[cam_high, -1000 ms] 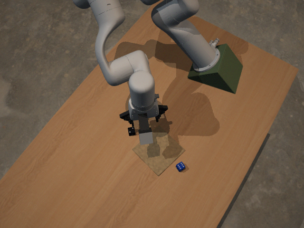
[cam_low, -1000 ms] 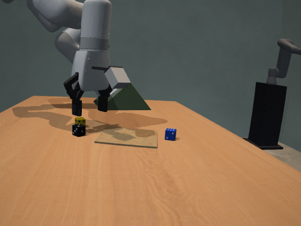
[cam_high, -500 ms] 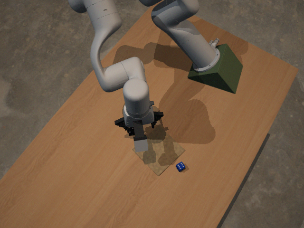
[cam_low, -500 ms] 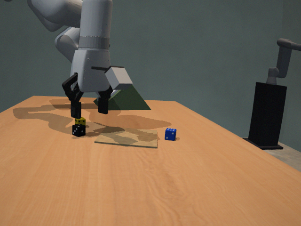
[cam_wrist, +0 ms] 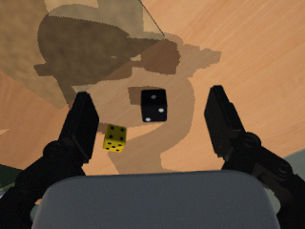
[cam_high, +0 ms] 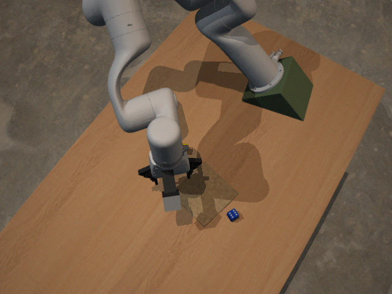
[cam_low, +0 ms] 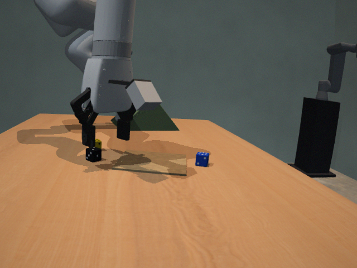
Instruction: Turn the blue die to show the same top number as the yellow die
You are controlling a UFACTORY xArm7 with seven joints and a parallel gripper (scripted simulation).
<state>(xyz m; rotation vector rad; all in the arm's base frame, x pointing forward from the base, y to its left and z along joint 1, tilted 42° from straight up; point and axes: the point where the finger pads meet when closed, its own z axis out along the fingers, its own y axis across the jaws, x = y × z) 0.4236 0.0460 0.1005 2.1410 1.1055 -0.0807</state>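
Now: hand 4 cm above the black die, 3 cm to the left of it and 2 cm past it. Round my hand: yellow die 10 cm behind, 4 cm to the right, 4 cm below; tan mat 9 cm to the left, 5 cm below, 3 cm behind; blue die 20 cm to the left, 4 cm below, 2 cm behind.
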